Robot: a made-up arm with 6 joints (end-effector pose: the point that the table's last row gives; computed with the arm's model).
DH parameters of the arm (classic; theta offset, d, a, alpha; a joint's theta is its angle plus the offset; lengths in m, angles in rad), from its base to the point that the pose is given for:
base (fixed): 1.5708 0.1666 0 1.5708
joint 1: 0 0.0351 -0.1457 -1.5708
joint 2: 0 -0.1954 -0.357 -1.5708
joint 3: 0 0.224 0.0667 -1.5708
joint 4: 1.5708 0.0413 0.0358 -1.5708
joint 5: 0.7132 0 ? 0
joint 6: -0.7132 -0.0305 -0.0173 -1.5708
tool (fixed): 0 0.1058 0 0
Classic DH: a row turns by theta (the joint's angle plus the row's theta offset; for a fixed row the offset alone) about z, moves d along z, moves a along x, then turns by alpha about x.
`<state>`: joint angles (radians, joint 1 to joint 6).
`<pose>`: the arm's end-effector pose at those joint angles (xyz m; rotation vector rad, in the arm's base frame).
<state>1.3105 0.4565 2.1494 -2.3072 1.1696 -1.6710</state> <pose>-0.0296 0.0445 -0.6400 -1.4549 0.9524 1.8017</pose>
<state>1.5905 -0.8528 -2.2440 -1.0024 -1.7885 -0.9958</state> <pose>-0.4530 0.1507 -0.0723 1.4634 -0.4233 1.4212</pose>
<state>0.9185 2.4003 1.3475 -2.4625 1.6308 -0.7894</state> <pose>0.5600 0.2342 -0.0337 1.4735 0.2270 -2.0007</pose>
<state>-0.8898 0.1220 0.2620 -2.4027 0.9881 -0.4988</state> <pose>-0.1607 -0.5944 0.3618 0.0533 1.1270 2.1112</pose>
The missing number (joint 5, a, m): -0.1833
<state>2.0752 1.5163 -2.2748 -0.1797 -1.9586 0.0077</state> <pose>0.5385 0.3144 -0.0280 0.5272 1.0280 -2.3074</pose>
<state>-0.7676 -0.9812 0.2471 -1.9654 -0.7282 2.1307</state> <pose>-0.5003 -0.3596 0.2523 -0.0168 -0.6413 1.1047</pose>
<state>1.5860 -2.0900 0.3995 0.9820 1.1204 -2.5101</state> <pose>-0.3444 0.3334 0.3537 -0.8164 -1.7458 1.3543</pose>
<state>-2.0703 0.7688 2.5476 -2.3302 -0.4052 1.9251</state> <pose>0.1940 0.1742 0.5510 1.7188 -2.5941 0.2143</pose>
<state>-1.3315 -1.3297 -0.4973 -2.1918 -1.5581 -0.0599</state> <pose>-0.3678 -0.0615 0.1271 -1.8571 1.3111 -0.2441</pose>
